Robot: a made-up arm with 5 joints.
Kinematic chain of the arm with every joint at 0, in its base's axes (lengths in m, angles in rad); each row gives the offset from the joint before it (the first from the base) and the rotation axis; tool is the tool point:
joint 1: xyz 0 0 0.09 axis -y
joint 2: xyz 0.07 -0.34 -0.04 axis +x
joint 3: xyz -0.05 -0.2 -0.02 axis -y
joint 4: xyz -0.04 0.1 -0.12 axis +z
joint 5: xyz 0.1 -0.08 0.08 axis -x
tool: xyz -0.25 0 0
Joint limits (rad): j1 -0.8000..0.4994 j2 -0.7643..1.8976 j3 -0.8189..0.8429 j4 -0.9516..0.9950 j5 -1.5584..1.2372
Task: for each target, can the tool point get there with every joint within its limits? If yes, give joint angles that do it. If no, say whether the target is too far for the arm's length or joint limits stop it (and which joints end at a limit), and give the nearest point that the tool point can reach.
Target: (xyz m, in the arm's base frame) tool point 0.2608 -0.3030 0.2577
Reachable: no: joint limits stop it (at a limit: joint 1, joint 2, joint 3) | nearest point 0.0240 -0.4306 0.2931 | short by 0.271 m
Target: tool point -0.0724 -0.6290 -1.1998
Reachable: no: too far | nearest point -0.0179 -0.4044 -0.2286 | short by 0.998 m
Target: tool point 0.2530 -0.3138 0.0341
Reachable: no: joint limits stop it (at a limit: joint 1, joint 3, joint 4) | nearest point 0.1640 -0.2841 -0.1823 | short by 0.236 m
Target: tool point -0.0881 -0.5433 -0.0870
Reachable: yes | joints 0.3502 0.2069 -0.0480 0.2828 -0.3344
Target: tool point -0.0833 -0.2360 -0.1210
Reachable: yes | joints 0.1789 0.9202 0.6461 -0.7361 -0.4698
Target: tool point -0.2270 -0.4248 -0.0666
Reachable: yes | joints -0.3424 0.7315 0.1090 0.0397 0.8305
